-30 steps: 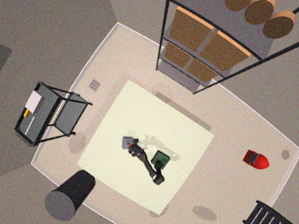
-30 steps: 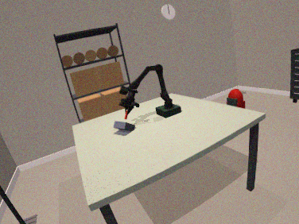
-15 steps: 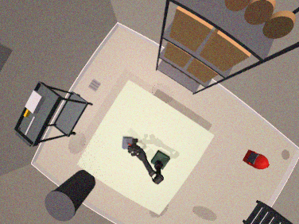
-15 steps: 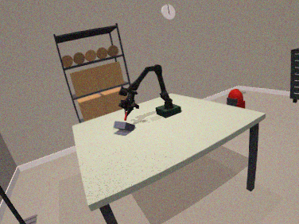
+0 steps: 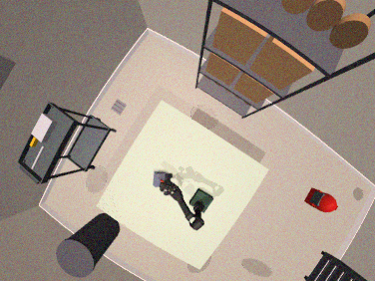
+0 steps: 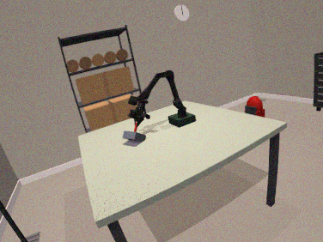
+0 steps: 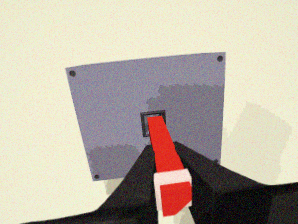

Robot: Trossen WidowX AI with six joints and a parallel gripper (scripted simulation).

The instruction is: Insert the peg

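Now: gripper tip 1 cm past the red peg and 1 cm below it. The rest, counted from my gripper tip: grey sloped panel: 4 cm ahead, 2 cm to the left, 6 cm below.
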